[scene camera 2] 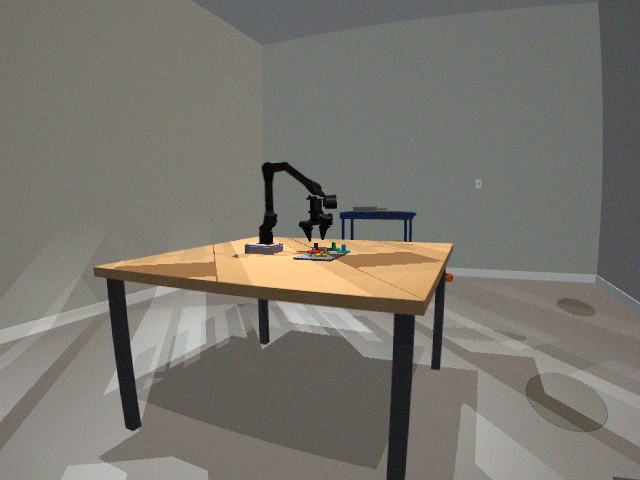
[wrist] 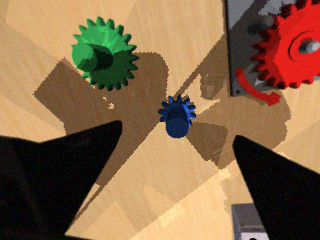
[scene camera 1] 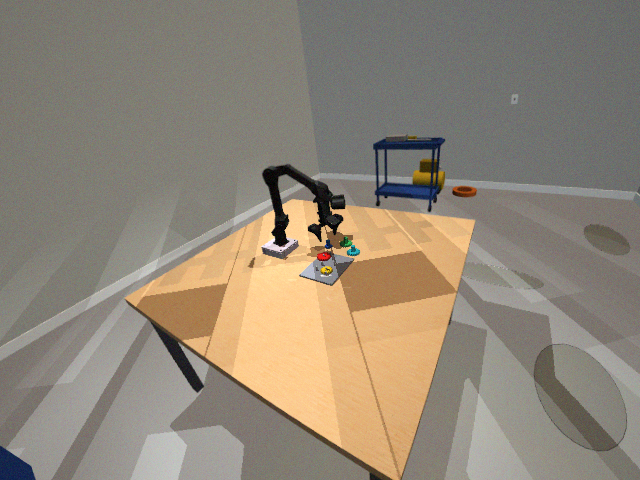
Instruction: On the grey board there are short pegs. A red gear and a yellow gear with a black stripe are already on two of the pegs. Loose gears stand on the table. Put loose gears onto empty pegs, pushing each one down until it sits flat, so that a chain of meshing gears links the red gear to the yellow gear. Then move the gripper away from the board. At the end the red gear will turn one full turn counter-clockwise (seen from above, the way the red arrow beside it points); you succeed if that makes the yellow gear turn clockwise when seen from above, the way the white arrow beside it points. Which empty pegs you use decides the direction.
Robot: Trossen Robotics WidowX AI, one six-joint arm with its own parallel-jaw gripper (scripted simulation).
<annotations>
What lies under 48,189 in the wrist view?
My gripper.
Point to a blue gear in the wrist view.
177,114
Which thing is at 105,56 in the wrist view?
A green gear.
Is my gripper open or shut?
Open.
</annotations>
